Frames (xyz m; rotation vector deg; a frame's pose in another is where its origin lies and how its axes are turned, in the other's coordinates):
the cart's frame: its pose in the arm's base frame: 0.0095 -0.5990 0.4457 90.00 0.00 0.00
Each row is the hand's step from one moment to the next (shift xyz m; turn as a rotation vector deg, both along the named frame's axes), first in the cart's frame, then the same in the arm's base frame.
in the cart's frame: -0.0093 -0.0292 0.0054 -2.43 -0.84 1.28
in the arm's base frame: -0.0093 -0.0054 -0.0292 -2.43 -1.28 -0.84
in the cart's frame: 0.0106 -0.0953 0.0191 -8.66 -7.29 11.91
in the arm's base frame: 0.0106 -0.0191 -0.0953 -8.66 -11.91 -7.29
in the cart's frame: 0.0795 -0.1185 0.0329 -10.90 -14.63 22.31
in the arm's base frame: 0.0795 -0.0329 -0.1185 -10.90 -22.31 -14.63
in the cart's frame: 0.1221 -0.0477 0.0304 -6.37 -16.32 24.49
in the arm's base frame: 0.1221 -0.0304 -0.0477 -6.37 -24.49 -16.32
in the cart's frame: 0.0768 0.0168 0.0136 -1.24 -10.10 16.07
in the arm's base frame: 0.0768 -0.0136 0.0168 -1.24 -16.07 -10.10
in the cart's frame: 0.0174 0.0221 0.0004 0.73 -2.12 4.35
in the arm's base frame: 0.0174 -0.0004 0.0221 0.73 -4.35 -2.12
